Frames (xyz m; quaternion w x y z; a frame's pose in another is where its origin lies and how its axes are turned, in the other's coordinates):
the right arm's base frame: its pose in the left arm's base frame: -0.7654 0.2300 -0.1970 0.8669 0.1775 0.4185 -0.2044
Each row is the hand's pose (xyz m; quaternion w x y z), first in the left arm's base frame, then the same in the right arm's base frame.
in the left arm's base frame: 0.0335 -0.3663 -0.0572 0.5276 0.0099 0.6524 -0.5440
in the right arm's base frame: 0.4634 -0.0880 0.8893 0.8434 0.0092 0.2502 -0.4754
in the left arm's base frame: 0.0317 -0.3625 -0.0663 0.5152 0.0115 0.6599 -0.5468
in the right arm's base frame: 0.4689 -0.0869 0.8810 0.8366 0.0125 0.2618 -0.4810
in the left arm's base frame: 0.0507 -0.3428 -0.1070 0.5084 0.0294 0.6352 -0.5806
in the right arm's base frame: 0.5081 -0.0661 0.8601 0.8305 0.0484 0.2409 -0.4999
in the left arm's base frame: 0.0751 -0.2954 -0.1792 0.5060 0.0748 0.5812 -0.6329
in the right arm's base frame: 0.5698 -0.0232 0.8109 0.8246 0.1211 0.1950 -0.5171
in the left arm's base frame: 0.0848 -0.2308 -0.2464 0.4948 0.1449 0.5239 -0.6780
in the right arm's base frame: 0.6156 0.0276 0.7469 0.8125 0.2145 0.1564 -0.5190
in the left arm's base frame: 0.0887 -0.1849 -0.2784 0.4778 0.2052 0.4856 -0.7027
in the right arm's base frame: 0.6339 0.0644 0.7087 0.7975 0.2879 0.1382 -0.5118
